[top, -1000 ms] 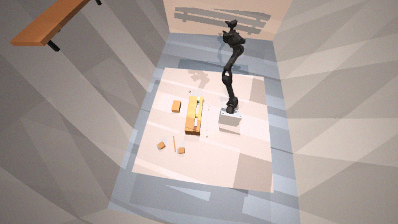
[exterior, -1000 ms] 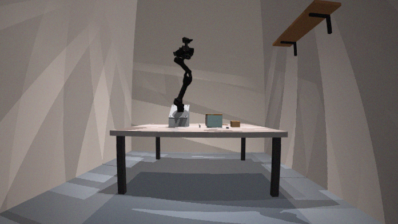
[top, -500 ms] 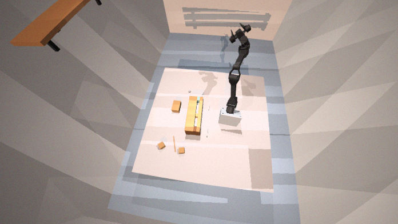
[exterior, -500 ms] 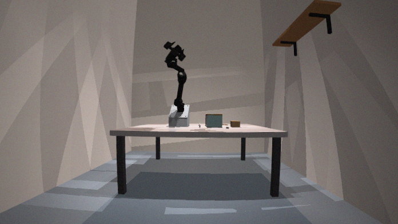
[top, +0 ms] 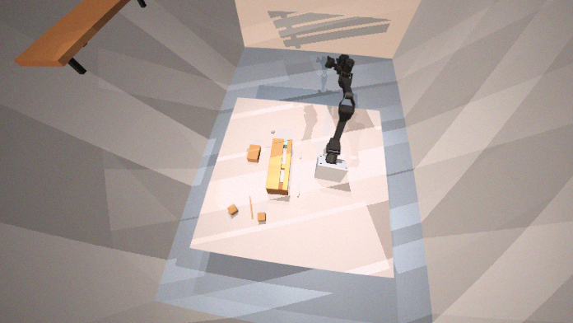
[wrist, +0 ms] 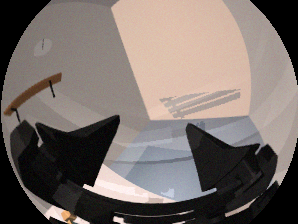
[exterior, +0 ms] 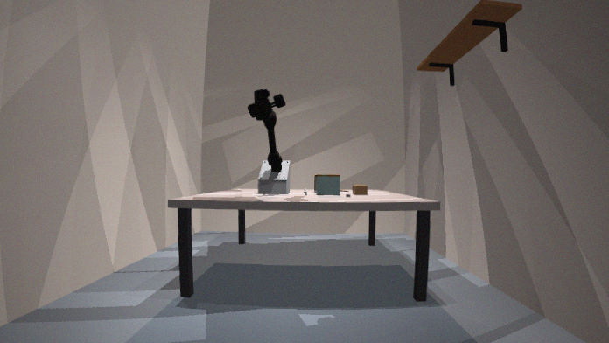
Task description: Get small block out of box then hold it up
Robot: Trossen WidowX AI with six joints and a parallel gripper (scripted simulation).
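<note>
My gripper tip is 26 cm short of the box, 68 cm to the right of it and 40 cm above it. Also, from my gripper tip: thin stick: 46 cm ahead, 99 cm to the left, 46 cm below.
</note>
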